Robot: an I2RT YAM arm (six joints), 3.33 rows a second.
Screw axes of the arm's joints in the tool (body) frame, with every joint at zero. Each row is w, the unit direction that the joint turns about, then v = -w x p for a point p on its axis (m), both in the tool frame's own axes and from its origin. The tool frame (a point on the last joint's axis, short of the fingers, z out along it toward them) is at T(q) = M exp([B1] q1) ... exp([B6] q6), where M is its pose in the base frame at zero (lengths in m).
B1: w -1 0 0 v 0.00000 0.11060 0.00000
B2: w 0 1 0 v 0.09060 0.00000 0.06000
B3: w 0 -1 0 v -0.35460 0.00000 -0.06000
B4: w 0 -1 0 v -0.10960 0.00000 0.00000
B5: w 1 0 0 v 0.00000 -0.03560 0.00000
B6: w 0 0 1 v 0.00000 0.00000 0.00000
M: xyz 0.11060 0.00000 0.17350 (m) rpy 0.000 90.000 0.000 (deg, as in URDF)
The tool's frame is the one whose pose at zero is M.
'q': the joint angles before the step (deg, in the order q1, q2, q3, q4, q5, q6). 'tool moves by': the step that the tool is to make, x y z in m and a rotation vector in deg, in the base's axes. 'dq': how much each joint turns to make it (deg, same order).
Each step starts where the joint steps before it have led.
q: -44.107 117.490 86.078 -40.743 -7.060 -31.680
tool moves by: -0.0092 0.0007 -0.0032 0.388 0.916 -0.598
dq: -0.802 -0.939 -2.038 0.137 0.288 -0.306
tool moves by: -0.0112 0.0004 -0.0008 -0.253 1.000 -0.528
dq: -1.028 -1.441 -2.238 0.193 0.710 -0.738
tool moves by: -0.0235 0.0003 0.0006 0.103 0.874 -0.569
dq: -2.486 -3.089 -4.209 0.238 0.026 -2.011
